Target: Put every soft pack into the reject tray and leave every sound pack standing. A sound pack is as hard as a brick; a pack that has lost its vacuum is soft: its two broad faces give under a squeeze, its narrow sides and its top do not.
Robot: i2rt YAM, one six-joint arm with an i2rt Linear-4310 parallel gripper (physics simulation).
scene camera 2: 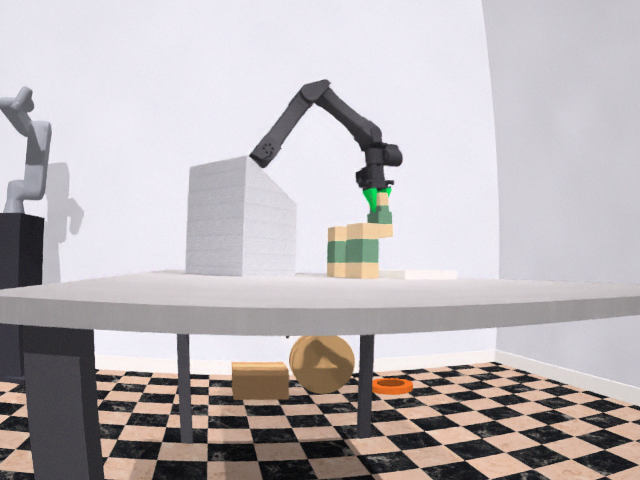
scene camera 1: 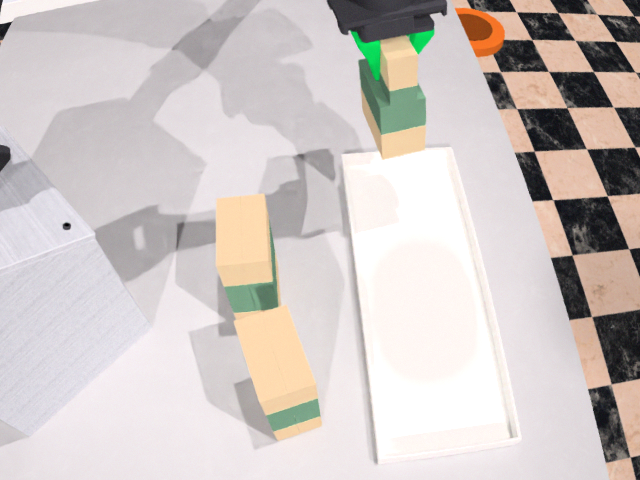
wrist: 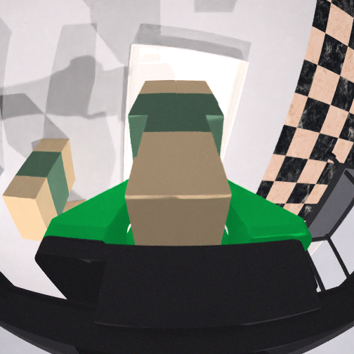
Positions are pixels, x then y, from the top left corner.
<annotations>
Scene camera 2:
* my gripper: 378,212
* pack: 382,216
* pack: 362,242
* pack: 336,248
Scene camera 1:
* my gripper: 390,73
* white reject tray: 439,385
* pack: 394,106
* pack: 286,389
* pack: 246,260
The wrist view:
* my gripper: 176,174
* white reject tray: 224,74
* pack: 177,193
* pack: 42,184
</annotations>
